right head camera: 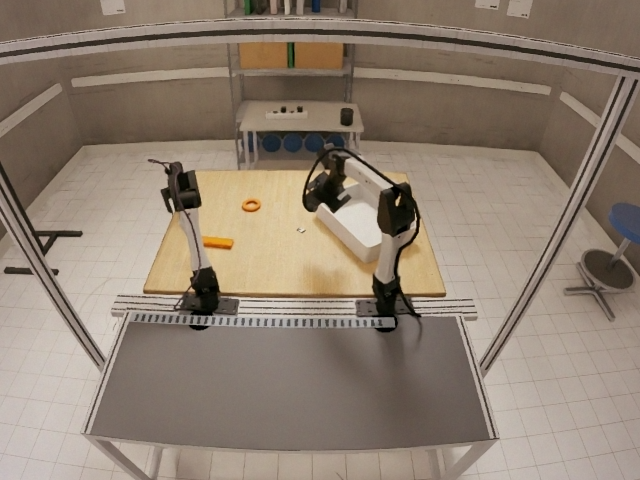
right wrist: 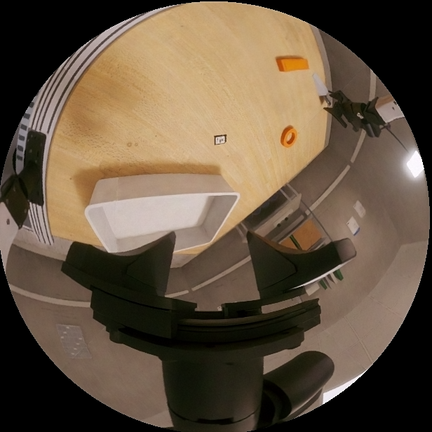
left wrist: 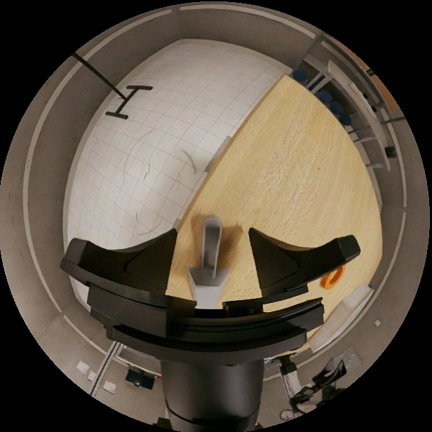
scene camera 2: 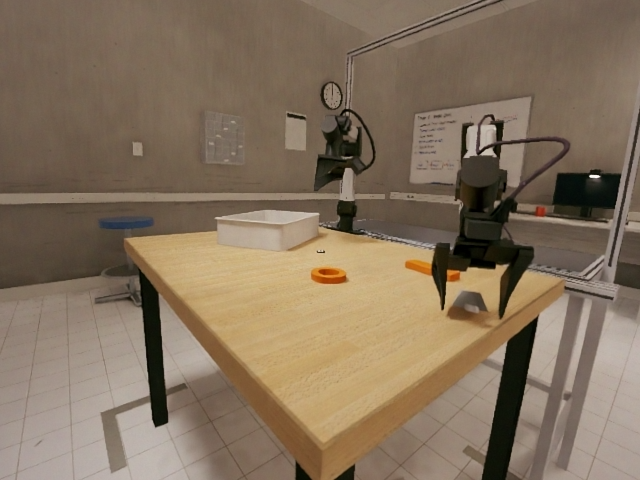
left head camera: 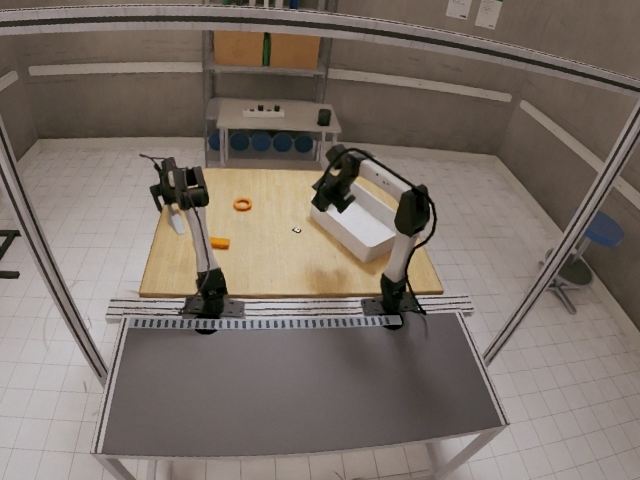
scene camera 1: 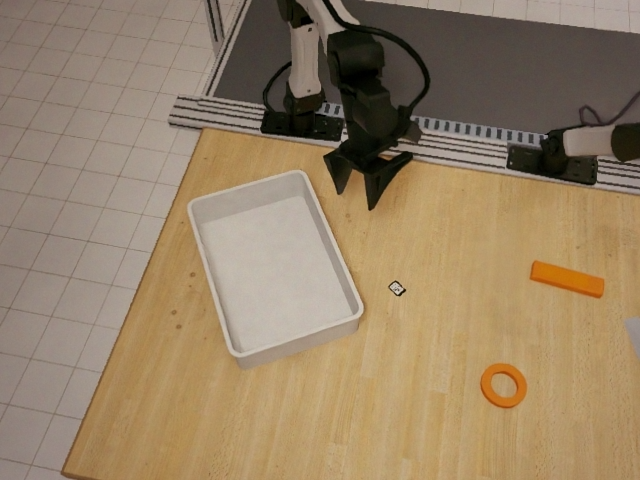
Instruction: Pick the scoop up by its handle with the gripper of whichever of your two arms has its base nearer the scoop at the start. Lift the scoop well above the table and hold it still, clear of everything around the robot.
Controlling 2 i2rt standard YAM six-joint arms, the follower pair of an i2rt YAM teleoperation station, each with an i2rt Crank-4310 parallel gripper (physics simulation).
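The grey scoop lies on the table near its left edge in the left head camera. In the left wrist view the scoop's handle points away and its blade is partly hidden by the gripper body. My left gripper is open over the scoop, fingers pointing down; the handle shows between the fingertips, a gap on each side. In the right head camera the scoop is hidden behind the left arm. My right gripper is open and empty, above the table beside the white tray.
A white tray stands on the wooden table. An orange ring, an orange bar and a small black-and-white tile lie on it. The table edge runs close beside the scoop.
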